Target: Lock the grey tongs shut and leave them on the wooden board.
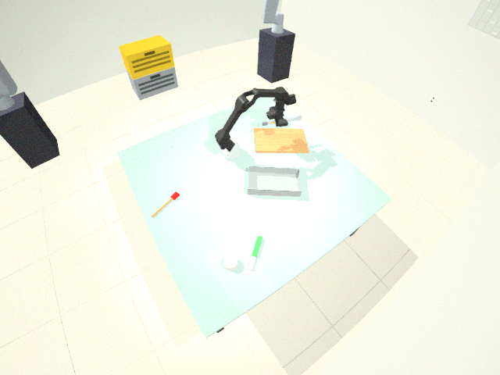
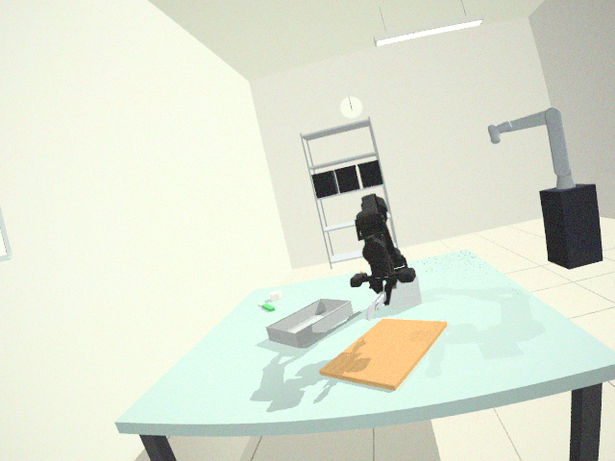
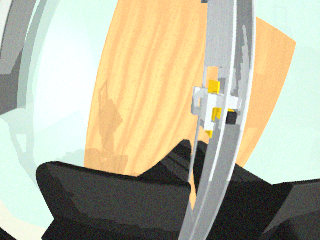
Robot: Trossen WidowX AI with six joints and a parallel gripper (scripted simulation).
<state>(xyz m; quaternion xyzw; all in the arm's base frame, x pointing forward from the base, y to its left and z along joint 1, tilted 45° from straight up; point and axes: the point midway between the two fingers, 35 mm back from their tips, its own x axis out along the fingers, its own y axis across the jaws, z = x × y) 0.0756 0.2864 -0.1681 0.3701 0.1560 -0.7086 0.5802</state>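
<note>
The yellow lock piece is 1 cm behind my gripper tip, 3 cm to the right of it and 4 cm above it. From my gripper tip the other things lie so: grey roasting tin: 29 cm ahead, 25 cm to the right, 10 cm below; then red-headed spatula: 5 cm ahead, 82 cm to the right, 12 cm below; then wooden board: 2 cm ahead, 3 cm to the left, 12 cm below.
</note>
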